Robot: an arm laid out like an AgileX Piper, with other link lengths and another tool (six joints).
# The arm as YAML. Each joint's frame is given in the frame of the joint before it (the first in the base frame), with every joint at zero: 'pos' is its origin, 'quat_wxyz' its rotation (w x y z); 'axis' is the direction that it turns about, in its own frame. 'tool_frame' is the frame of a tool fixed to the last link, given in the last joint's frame.
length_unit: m
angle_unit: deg
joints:
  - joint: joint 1
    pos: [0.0, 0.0, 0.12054]
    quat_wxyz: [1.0, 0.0, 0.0, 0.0]
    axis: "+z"
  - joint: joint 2
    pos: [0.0, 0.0, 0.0]
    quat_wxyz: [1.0, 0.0, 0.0, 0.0]
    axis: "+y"
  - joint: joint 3
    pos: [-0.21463, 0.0, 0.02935]
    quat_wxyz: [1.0, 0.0, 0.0, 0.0]
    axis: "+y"
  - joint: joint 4
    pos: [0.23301, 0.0, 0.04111]
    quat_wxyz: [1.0, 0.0, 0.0, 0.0]
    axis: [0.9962, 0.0, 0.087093]
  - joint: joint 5
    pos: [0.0, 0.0, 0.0]
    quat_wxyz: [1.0, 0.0, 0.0, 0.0]
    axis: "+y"
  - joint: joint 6
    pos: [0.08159, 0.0, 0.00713]
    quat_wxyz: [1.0, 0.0, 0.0, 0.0]
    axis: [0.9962, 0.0, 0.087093]
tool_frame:
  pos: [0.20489, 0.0, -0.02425]
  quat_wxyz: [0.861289, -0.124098, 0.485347, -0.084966]
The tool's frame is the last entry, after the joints.
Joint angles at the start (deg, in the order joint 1, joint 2, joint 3, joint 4, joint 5, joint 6):
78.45, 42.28, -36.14, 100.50, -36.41, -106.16
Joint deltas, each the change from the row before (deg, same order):
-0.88, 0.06, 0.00, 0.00, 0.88, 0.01
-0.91, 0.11, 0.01, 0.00, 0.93, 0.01
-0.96, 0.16, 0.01, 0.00, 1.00, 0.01
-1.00, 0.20, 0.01, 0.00, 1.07, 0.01
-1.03, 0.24, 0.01, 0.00, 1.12, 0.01
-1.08, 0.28, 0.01, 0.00, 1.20, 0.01
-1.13, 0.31, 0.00, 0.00, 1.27, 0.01
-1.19, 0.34, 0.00, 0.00, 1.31, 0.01
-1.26, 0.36, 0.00, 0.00, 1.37, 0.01
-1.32, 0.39, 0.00, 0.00, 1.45, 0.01
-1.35, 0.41, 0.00, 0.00, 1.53, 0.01
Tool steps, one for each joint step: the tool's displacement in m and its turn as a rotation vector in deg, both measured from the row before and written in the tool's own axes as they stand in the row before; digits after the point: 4 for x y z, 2 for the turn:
0.0006, -0.0011, 0.0009, 0.07, -0.06, 0.06
0.0009, -0.0009, 0.0009, 0.03, -0.03, 0.05
0.0011, -0.0008, 0.0010, -0.01, -0.01, 0.04
0.0013, -0.0006, 0.0010, -0.05, 0.00, 0.04
0.0014, -0.0005, 0.0011, -0.08, 0.02, 0.05
0.0016, -0.0003, 0.0011, -0.11, 0.03, 0.05
0.0017, -0.0003, 0.0012, -0.13, 0.03, 0.07
0.0019, -0.0004, 0.0012, -0.12, 0.07, 0.06
0.0021, -0.0005, 0.0012, -0.11, 0.08, 0.07
0.0023, -0.0005, 0.0012, -0.13, 0.09, 0.09
0.0023, -0.0003, 0.0012, -0.17, 0.08, 0.12

